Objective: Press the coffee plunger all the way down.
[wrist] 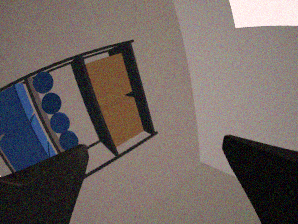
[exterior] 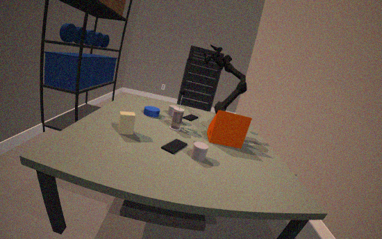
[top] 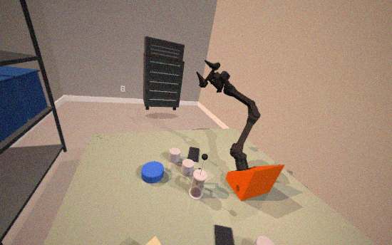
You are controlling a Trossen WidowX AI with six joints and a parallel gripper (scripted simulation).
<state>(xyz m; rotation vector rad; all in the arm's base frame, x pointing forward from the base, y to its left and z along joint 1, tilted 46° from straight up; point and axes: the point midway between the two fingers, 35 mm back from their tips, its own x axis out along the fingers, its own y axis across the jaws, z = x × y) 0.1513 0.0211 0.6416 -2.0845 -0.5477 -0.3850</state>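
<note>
Now: gripper tip 130 mm short of the coffee press, 420 mm to the right of it and 470 mm above it. Also, from my gripper tip: cream block: 410 mm ahead, 640 mm to the left, 540 mm below.
</note>
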